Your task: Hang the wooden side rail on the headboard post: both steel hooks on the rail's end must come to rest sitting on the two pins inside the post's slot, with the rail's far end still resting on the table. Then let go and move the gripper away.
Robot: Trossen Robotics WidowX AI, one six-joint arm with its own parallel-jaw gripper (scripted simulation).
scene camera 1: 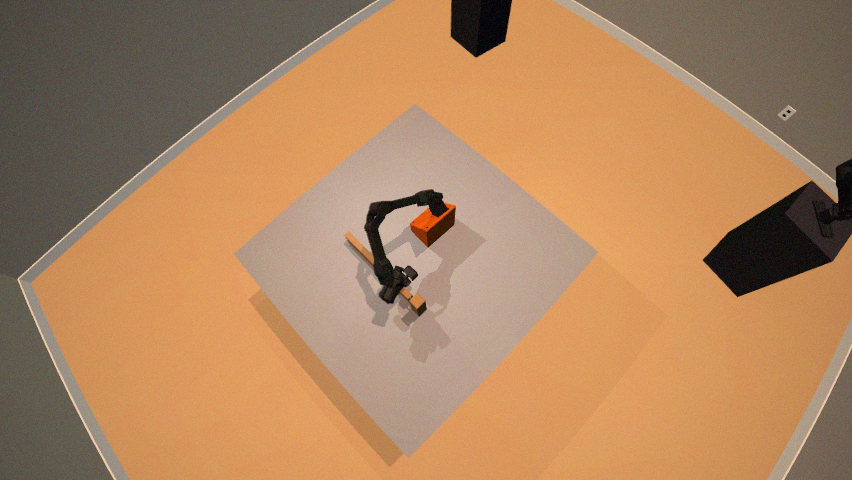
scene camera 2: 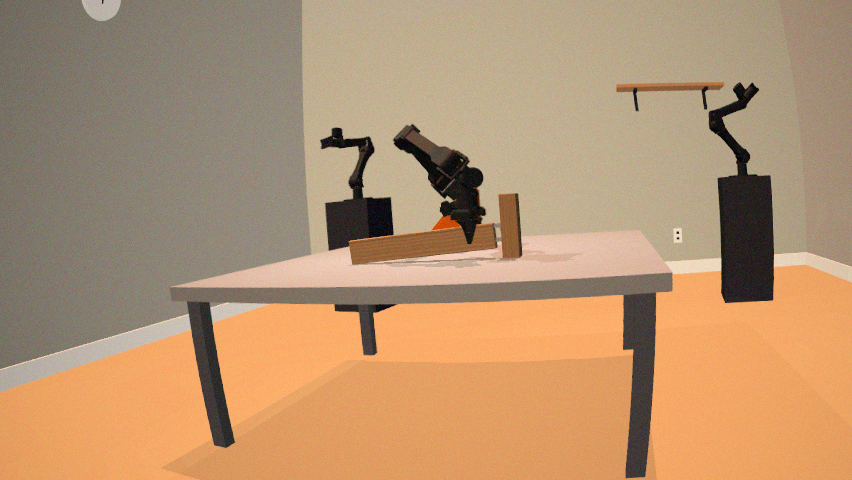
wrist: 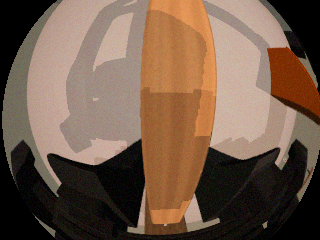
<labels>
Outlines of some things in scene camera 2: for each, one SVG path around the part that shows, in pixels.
My gripper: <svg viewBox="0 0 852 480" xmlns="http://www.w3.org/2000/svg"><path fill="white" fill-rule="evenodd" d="M457 189L457 200L442 202L441 207L439 207L443 217L450 215L451 220L456 220L463 228L467 243L472 244L476 226L481 224L483 217L478 218L478 216L485 215L485 208L479 206L477 189Z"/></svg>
A wooden side rail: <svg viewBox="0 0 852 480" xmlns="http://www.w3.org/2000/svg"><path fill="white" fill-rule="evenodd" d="M500 223L494 224L494 222L478 224L472 244L467 243L462 227L349 241L352 265L496 249L498 247L497 242L502 242L501 237L496 238L495 228L500 227L501 231Z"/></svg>
</labels>
